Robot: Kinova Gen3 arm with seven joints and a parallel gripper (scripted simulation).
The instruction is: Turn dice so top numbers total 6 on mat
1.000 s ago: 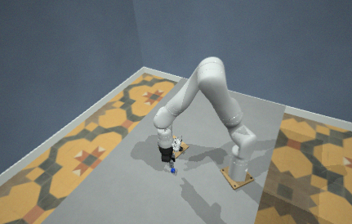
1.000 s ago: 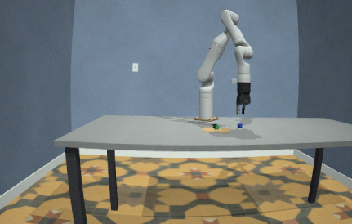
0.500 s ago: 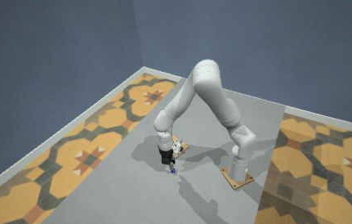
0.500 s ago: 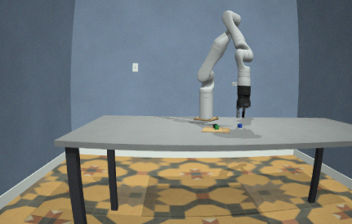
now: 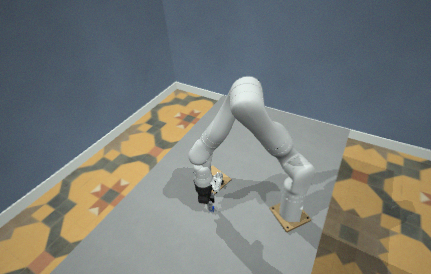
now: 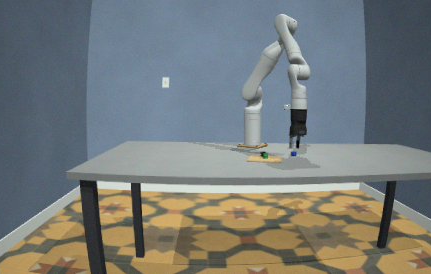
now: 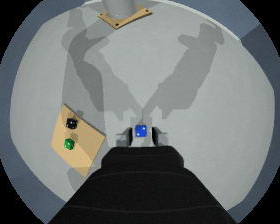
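My hand is 4 cm above the blue die. From my hand the other things lie so: black die: 2 cm ahead, 16 cm to the right, 4 cm below; then green die: 7 cm ahead, 16 cm to the right, 4 cm below; then tan mat: 7 cm ahead, 16 cm to the right, 5 cm below.
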